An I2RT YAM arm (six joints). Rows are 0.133 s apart.
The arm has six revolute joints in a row. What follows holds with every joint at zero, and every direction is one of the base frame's. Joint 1 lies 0.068 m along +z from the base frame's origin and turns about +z. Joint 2 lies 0.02 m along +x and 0.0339 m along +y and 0.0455 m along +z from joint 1 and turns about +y. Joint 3 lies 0.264 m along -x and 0.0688 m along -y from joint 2 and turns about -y. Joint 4 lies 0.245 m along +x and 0.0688 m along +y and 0.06 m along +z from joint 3 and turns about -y. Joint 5 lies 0.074 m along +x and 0.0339 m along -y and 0.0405 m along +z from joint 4 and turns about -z. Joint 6 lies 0.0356 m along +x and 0.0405 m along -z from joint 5 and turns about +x. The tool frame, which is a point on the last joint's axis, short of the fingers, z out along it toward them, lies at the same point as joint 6; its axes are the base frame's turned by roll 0, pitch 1.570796 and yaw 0 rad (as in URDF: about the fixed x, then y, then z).
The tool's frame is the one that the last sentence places.
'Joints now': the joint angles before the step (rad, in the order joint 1, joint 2, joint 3, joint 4, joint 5, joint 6). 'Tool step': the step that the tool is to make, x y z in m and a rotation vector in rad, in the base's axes. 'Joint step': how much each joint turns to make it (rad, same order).
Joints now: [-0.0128 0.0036 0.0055 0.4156 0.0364 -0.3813]
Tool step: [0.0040 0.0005 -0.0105 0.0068 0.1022 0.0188]
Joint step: [0.0000 -0.0007 0.0000 -0.1034 -0.0156 0.0119]
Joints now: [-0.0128 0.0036 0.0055 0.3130 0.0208 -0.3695]
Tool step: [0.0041 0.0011 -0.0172 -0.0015 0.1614 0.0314]
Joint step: [0.0005 -0.0004 0.0000 -0.1617 -0.0308 0.0037]
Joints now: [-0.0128 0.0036 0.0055 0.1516 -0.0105 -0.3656]
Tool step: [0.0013 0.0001 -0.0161 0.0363 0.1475 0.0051]
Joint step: [0.0004 0.0002 0.0000 -0.1474 -0.0019 0.0347]
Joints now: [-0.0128 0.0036 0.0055 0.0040 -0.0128 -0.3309]
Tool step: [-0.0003 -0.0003 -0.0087 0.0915 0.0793 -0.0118]
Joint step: [0.0001 0.0001 0.0001 -0.0798 0.0088 0.0908]
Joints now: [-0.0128 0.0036 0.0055 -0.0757 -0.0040 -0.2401]
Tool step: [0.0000 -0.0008 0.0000 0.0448 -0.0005 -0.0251]
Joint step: [-0.0004 0.0004 0.0001 -0.0001 0.0214 0.0465]
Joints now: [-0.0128 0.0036 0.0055 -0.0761 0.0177 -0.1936]
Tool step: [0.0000 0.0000 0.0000 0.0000 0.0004 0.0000]
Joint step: [0.0000 0.0002 0.0002 -0.0003 0.0000 0.0000]
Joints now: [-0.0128 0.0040 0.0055 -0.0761 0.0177 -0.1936]
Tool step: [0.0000 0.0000 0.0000 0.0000 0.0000 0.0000]
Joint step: [0.0000 0.0000 0.0000 0.0000 0.0000 0.0000]
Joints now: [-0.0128 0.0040 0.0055 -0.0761 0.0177 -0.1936]
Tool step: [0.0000 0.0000 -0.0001 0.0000 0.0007 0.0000]
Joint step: [0.0000 0.0000 -0.0001 -0.0006 0.0000 0.0000]
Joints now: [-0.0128 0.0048 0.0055 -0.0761 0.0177 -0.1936]
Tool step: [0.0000 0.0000 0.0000 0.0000 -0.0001 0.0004]
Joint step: [-0.0002 -0.0001 0.0000 0.0001 -0.0006 0.0000]
